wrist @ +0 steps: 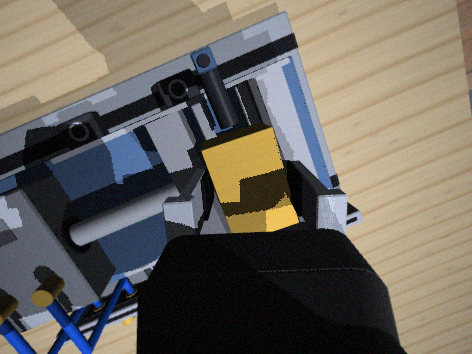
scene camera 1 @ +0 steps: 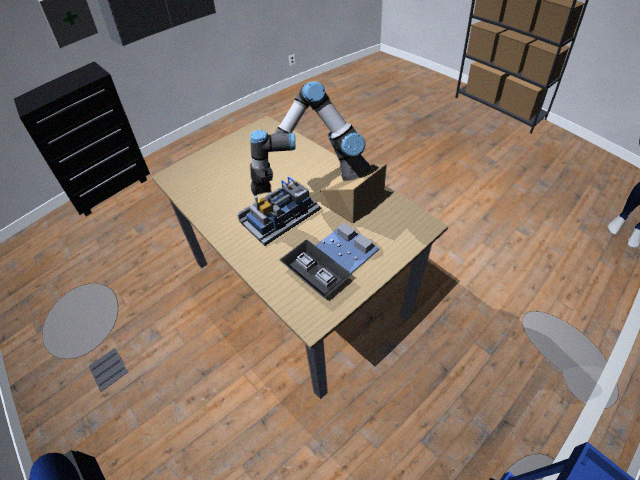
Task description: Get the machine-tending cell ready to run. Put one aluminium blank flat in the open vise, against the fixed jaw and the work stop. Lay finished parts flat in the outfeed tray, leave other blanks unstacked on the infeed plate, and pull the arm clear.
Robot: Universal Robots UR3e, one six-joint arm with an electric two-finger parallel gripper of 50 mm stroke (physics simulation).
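Places are measured from the arm's base along level axes (x ahead, y left, z up), in centimetres.
Pixels of known places: gripper, fingertip midpoint: (wrist: 249, 179) (scene camera 1: 263, 206); arm's base, link origin: (scene camera 1: 356, 173).
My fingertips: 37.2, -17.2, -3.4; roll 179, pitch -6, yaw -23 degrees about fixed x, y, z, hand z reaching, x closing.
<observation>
For each thing: its top centre in the pictures, then the offset to it from my fingertips, as dx, dy, dz. "*": a spot on its surface instead. Level surfaces: height alone.
- yellow block, top centre: (wrist: 253, 188) (scene camera 1: 263, 203) -0.1, +0.0, +1.6
- vise, top centre: (wrist: 150, 221) (scene camera 1: 276, 198) -6.8, +0.5, -0.1
- dark rod, top centre: (wrist: 219, 99) +0.5, +5.1, -0.4
- blue infeed plate, top centre: (scene camera 1: 346, 247) -12.0, +33.8, -9.2
- dark outfeed tray, surface spot: (scene camera 1: 292, 261) * +7.2, +23.7, -8.5
- table, surface height: dz -10.0
My gripper (scene camera 1: 261, 195) (wrist: 249, 179) points down over the vise, shut on a yellow block (scene camera 1: 264, 205) (wrist: 245, 162). In the wrist view the block sits between the fingers, at the vise end away from the screw. The vise (scene camera 1: 258, 223) (wrist: 132, 247) is blue and grey. A dark rod (wrist: 220, 102) reaches toward the block. No grey blank can be made out in the vise. Two grey blanks (scene camera 1: 346, 231) (scene camera 1: 363, 243) lie apart on the blue infeed plate (scene camera 1: 341, 261). Two pocketed finished parts (scene camera 1: 305, 260) (scene camera 1: 325, 277) lie flat and apart in the dark outfeed tray (scene camera 1: 292, 261).
A tan angular box-like stand (scene camera 1: 368, 194) is beside the arm's base. Blue hoses (wrist: 67, 325) rise near the vise's other end. A black drawer cabinet (scene camera 1: 87, 139) stands beyond the table (scene camera 1: 273, 273). A person's legs (scene camera 1: 628, 211) show at the right edge.
</observation>
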